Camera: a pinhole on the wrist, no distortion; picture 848 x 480 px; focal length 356.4 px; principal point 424.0 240.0 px. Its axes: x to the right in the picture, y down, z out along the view. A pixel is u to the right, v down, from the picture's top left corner.
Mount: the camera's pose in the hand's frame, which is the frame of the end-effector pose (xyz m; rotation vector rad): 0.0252 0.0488 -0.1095 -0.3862 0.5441 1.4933
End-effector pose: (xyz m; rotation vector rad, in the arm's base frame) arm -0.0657 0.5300 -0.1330 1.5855 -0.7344 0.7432
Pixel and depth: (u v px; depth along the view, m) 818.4 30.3 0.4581
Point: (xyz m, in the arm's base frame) -0.4323 0.4631 0.5605
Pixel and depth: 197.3 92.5 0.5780
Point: 0.1213 -0.0415 0.0924
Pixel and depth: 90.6 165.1 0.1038
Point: -0.0492 0.4953 -0.0751
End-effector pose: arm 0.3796 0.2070 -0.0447 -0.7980 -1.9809 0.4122
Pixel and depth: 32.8 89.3 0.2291
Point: 0.1322 0.2865 -0.0385
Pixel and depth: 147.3 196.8 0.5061
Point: -0.1175 0.3211 -0.2241
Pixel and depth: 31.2 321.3 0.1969
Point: 0.2191 0.2004 -0.1243
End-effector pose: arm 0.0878 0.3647 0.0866 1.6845 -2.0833 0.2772
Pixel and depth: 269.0 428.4 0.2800
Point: -0.0490 0.3870 -0.1206
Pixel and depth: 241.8 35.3 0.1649
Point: -0.0115 0.2331 0.0996
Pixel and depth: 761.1 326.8 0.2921
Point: -0.3343 0.4923 0.1478
